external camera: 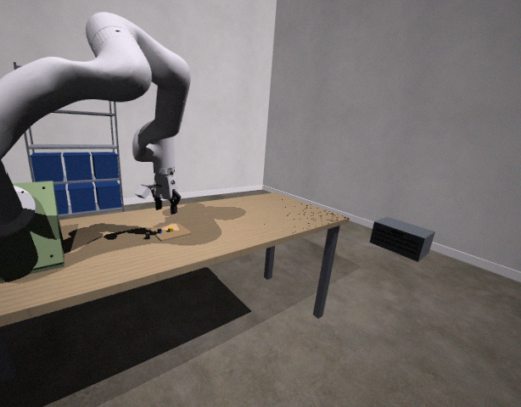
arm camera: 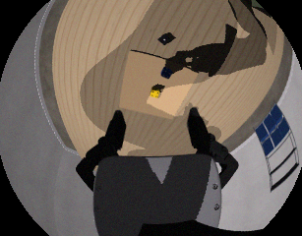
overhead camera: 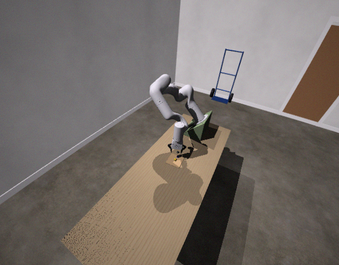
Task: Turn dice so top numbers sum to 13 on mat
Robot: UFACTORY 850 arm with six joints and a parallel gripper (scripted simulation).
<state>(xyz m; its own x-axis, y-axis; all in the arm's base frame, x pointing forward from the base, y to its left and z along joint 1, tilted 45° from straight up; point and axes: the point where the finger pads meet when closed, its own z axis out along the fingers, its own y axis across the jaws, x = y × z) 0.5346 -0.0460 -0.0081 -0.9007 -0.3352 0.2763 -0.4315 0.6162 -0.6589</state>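
Right now my hand is 10 cm above the black die, 9 cm past it and 2 cm to the left of it. Round my hand: blue die (10 cm below, 3 cm behind, 1 cm to the left); tan mat (11 cm below, 2 cm ahead, 1 cm to the left); yellow die (10 cm below, 2 cm ahead, 1 cm to the left).
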